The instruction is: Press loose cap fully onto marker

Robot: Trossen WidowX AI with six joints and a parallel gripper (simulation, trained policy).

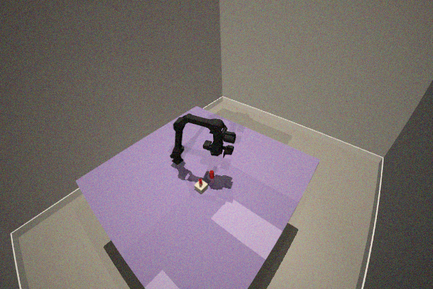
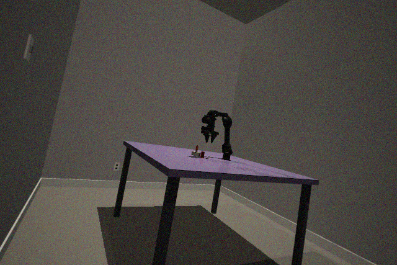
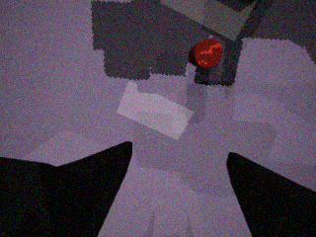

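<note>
Now: the red cap 80 mm to the right of my gripper tip and 110 mm below it. From my gripper tip the other things lie so: holder block: 180 mm to the right, 120 mm below; red marker: 180 mm to the right, 70 mm below.
</note>
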